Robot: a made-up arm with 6 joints.
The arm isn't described. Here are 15 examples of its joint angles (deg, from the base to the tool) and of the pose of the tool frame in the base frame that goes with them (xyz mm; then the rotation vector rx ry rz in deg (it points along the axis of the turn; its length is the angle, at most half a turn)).
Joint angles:
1: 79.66 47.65 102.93 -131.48 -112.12 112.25
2: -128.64 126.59 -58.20 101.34 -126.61 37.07
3: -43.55 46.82 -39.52 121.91 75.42 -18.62
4: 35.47 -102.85 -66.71 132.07 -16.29 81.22
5: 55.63 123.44 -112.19 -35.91 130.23 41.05
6: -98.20 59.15 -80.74 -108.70 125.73 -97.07
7: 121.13 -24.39 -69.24 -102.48 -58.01 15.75
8: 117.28 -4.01 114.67 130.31 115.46 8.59
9: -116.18 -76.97 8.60 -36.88 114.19 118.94
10: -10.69 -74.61 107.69 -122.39 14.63 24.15
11: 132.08 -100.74 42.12 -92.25 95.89 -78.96
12: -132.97 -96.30 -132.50 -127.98 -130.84 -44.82
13: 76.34 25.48 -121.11 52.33 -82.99 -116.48
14: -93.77 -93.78 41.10 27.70 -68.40 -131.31
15: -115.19 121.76 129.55 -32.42 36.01 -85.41
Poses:
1: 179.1 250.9 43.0 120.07 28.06 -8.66
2: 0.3 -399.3 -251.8 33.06 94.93 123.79
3: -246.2 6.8 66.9 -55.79 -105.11 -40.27
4: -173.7 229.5 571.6 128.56 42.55 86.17
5: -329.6 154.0 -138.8 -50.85 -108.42 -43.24
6: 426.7 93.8 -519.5 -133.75 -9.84 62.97
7: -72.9 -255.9 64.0 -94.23 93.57 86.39
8: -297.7 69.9 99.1 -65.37 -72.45 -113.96
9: 176.3 -302.2 204.1 -146.43 -35.50 93.44
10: -8.0 -142.7 172.5 -117.45 50.00 6.52
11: 460.5 -33.9 599.1 136.50 -65.31 52.74
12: 287.6 -25.7 694.1 48.58 -100.01 55.21
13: -243.4 -24.7 -362.2 -13.28 73.67 92.14
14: -22.1 104.4 209.7 55.60 36.82 65.28
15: -109.8 -285.9 -360.3 -50.50 90.62 134.66
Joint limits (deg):
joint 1: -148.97..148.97
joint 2: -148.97..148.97
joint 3: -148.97..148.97
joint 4: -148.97..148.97
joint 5: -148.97..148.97
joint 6: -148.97..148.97
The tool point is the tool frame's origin. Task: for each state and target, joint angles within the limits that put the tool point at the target. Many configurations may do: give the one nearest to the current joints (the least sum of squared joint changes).
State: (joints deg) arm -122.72 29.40 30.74 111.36 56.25 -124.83
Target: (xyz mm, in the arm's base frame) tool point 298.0 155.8 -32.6
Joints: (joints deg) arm -128.48 8.79 24.49 92.65 32.46 -94.14
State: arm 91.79 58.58 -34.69 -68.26 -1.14 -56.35
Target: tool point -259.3 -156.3 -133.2
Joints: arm 69.87 38.64 -23.02 -58.18 24.77 -66.07
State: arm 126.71 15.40 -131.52 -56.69 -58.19 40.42
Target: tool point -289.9 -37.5 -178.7
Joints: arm 112.99 23.06 -115.04 -62.64 -54.65 39.71
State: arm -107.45 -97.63 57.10 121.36 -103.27 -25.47
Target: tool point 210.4 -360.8 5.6
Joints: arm -125.53 -97.34 67.78 126.68 -101.46 -20.24
